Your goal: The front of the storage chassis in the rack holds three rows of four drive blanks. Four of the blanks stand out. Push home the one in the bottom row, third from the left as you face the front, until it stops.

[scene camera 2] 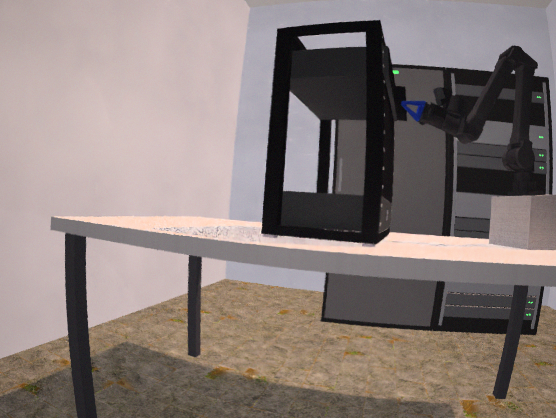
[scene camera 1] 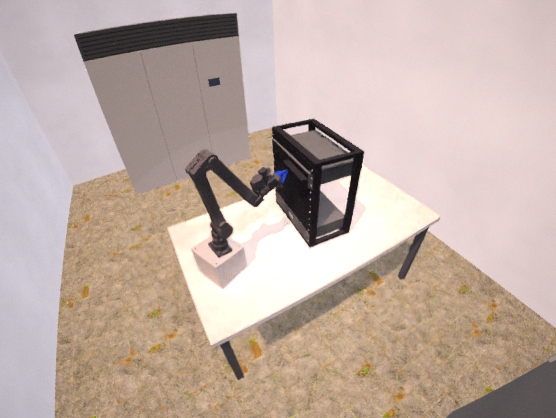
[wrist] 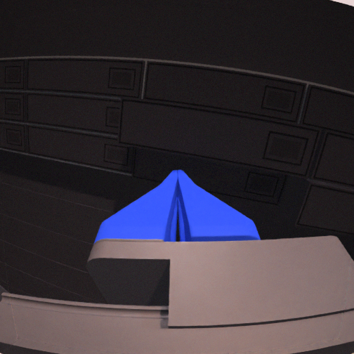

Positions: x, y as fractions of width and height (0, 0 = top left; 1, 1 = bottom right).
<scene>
A black rack shows in scene camera 2 (0.63, 0.20), in scene camera 1 (0.56, 0.38) and in the wrist view (0.30, 0.30).
</scene>
